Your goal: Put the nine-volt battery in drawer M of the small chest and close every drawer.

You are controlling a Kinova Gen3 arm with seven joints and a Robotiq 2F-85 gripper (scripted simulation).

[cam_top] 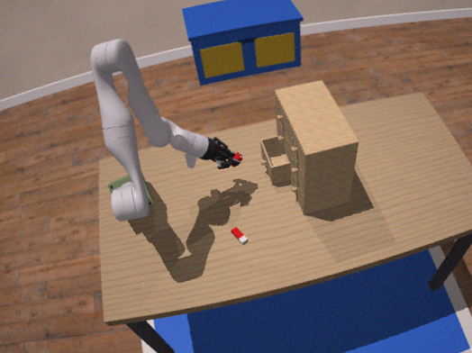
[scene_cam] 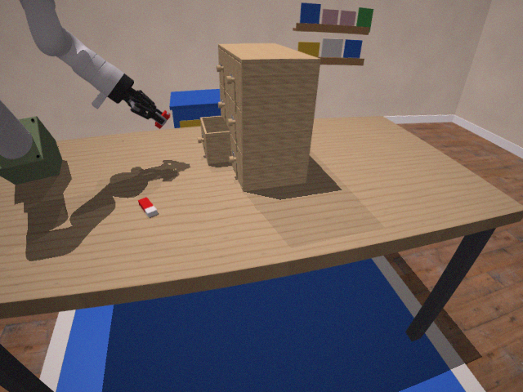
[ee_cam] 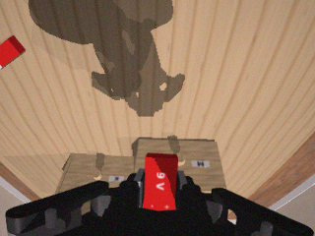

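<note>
Now: the nine-volt battery 10 mm ahead of my hand. Also, from my hand: red-and-white object (230 mm to the right, 140 mm below, 60 mm behind).
</note>
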